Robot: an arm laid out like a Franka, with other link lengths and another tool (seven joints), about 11 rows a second.
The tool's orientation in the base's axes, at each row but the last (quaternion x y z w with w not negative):
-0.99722, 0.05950, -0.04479, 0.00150
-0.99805, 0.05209, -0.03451, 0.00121
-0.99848, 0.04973, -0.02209, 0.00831
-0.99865, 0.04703, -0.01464, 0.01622
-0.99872, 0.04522, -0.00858, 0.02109
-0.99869, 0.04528, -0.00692, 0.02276
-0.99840, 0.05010, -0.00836, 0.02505
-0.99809, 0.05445, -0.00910, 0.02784
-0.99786, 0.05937, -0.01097, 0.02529
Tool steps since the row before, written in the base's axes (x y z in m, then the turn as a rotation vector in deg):
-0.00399, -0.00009, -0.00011, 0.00, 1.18, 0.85
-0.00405, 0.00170, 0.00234, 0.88, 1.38, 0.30
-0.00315, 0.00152, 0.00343, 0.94, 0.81, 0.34
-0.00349, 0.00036, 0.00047, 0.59, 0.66, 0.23
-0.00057, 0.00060, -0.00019, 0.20, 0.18, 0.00
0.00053, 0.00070, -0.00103, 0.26, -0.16, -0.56
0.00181, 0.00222, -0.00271, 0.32, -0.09, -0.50
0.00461, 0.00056, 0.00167, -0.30, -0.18, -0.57
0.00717, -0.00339, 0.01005, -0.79, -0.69, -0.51
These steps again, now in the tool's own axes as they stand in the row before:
-0.00394, 0.00056, -0.00025, -0.06, -1.18, -0.85
-0.00403, -0.00128, -0.00262, 0.75, -1.47, -0.24
-0.00313, -0.00127, -0.00355, 0.87, -0.91, -0.29
-0.00349, -0.00005, -0.00057, 0.53, -0.72, -0.19
-0.00062, -0.00054, 0.00020, 0.18, -0.20, 0.01
0.00045, -0.00070, 0.00107, 0.27, 0.16, 0.56
0.00154, -0.00225, 0.00285, 0.32, 0.08, 0.50
0.00455, -0.00115, -0.00154, -0.29, 0.24, 0.55
0.00771, 0.00200, -0.01002, -0.71, 0.80, 0.46

